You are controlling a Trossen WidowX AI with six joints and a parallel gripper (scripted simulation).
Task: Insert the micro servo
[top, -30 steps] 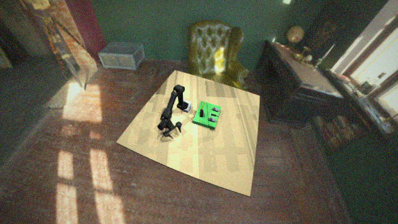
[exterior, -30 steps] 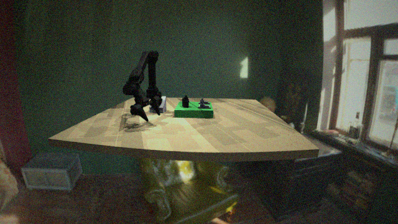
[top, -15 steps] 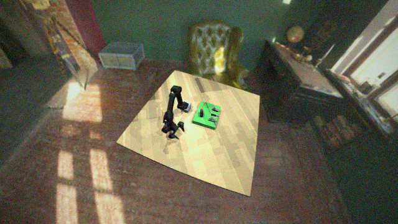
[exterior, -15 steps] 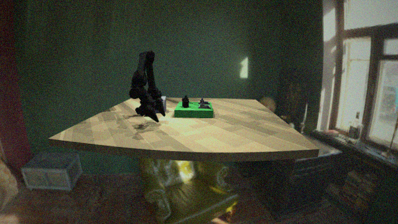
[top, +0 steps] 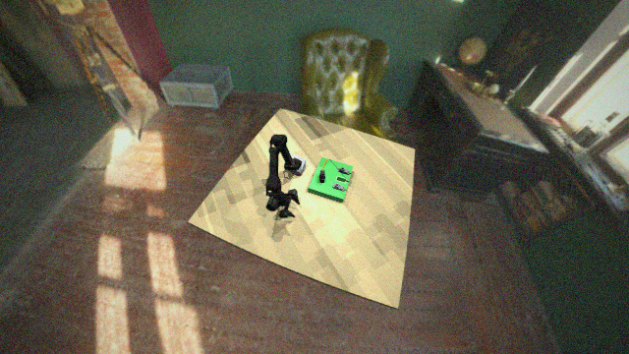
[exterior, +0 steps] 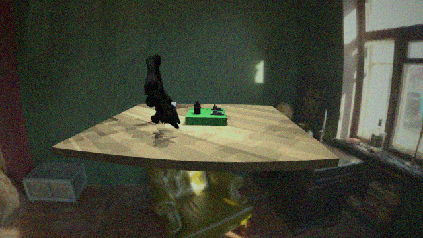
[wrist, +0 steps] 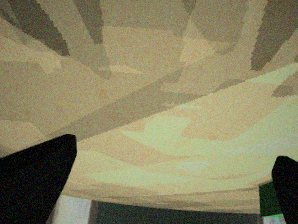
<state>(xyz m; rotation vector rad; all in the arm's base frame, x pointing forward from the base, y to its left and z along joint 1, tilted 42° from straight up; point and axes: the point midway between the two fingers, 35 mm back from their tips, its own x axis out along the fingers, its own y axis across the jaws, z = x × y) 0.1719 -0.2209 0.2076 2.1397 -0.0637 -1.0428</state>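
The green robot deck lies 2 cm ahead of my gripper tip, 34 cm to the left of it and 2 cm below it.
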